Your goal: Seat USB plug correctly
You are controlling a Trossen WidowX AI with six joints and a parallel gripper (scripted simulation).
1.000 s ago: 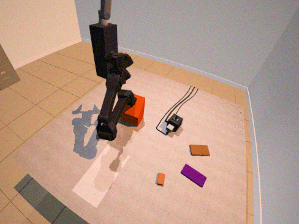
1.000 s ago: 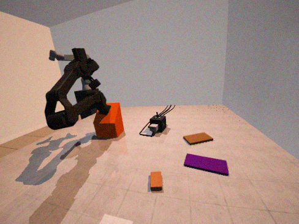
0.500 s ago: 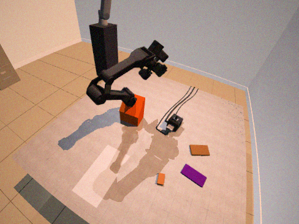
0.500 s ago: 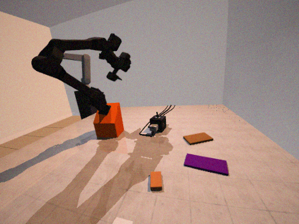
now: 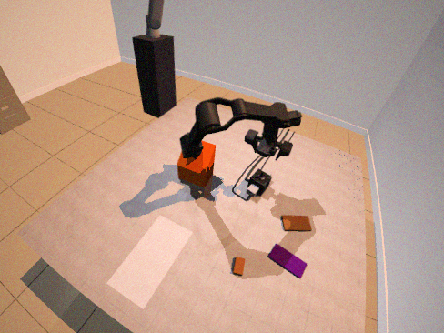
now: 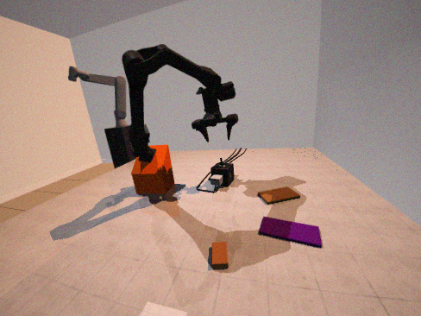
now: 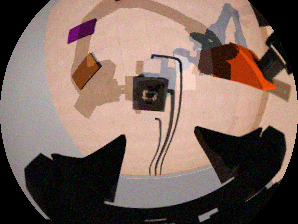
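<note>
Right now the USB plug is 10 mm ahead of my gripper tip, 20 mm to the right of it and 90 mm below it. Round my gripper tip: purple flat plate 260 mm ahead, 290 mm to the right, 180 mm below; then orange flat plate 240 mm ahead, 110 mm to the right, 180 mm below; then orange block 100 mm ahead, 400 mm to the right, 170 mm below.
</note>
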